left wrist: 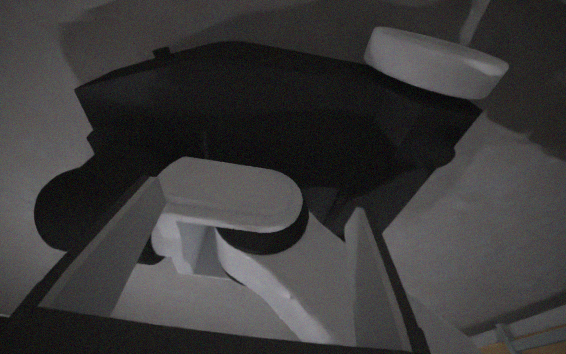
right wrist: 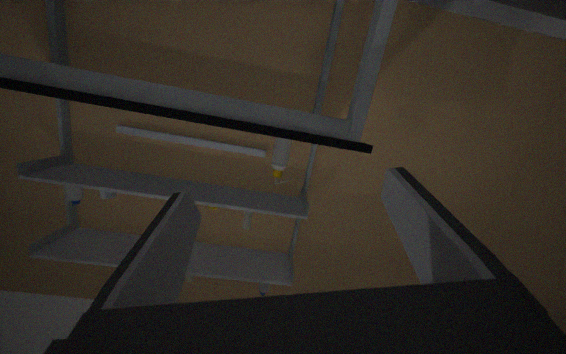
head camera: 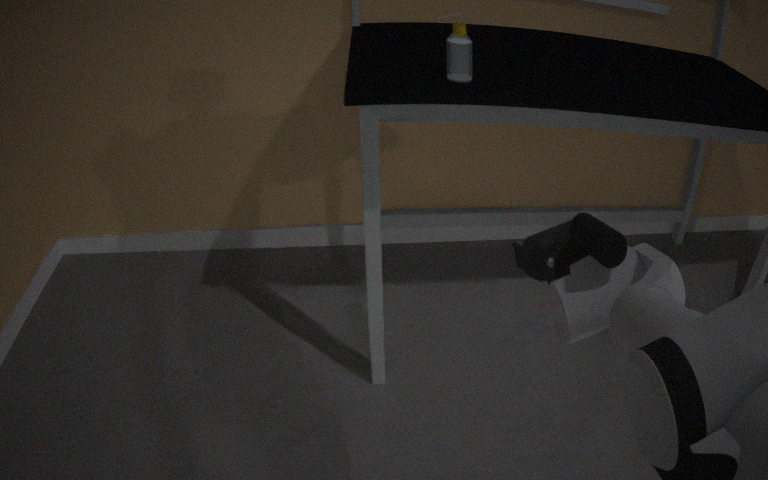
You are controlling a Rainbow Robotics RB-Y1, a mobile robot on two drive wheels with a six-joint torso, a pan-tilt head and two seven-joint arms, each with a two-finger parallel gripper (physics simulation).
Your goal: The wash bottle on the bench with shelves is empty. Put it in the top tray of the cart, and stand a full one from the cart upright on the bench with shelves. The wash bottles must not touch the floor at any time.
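Places are measured from the robot's base along level axes (x ahead, y right, z down), in millimetres.
Where they show: left gripper, fingertip midpoint: (left wrist: pixel 258 204); right gripper, fingertip midpoint: (right wrist: pixel 286 193) (head camera: pixel 551 235).
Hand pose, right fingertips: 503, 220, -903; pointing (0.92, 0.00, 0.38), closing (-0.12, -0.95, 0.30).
After its pixels a point has its place, as x, y, z.
The wash bottle (head camera: pixel 459 59) {1091, 153, -974} (right wrist: pixel 281 152) {1091, 159, -967}, pale with a yellow cap and thin spout, stands upright near the left end of the black-topped bench (head camera: pixel 555 79) {1176, 413, -914} (right wrist: pixel 200 100) {1060, 419, -853} in the head view. The right wrist view shows it upside down, partly hidden by the bench edge. My right gripper (right wrist: pixel 286 193) {503, 220, -903} is open and empty, its fingers wide apart; the bottle is well beyond them. In the head view my right arm is low in front of the bench, at the right. My left gripper (left wrist: pixel 258 204) {-228, -227, -413} is open and empty, above my own base. The cart and its bottles do not show.
Two shelves (right wrist: pixel 150 186) (right wrist: pixel 240 262) carry small items, among them a blue-capped one (right wrist: pixel 73 194) {1638, 1233, -1478}. A bench leg (head camera: pixel 372 243) {1030, -50, -520} stands at the bench's left front. A wall (head camera: pixel 141 141) {1733, -1003, -530} is behind the bench. My dark base (left wrist: pixel 260 100) {-256, -177, -169} fills much of the left wrist view.
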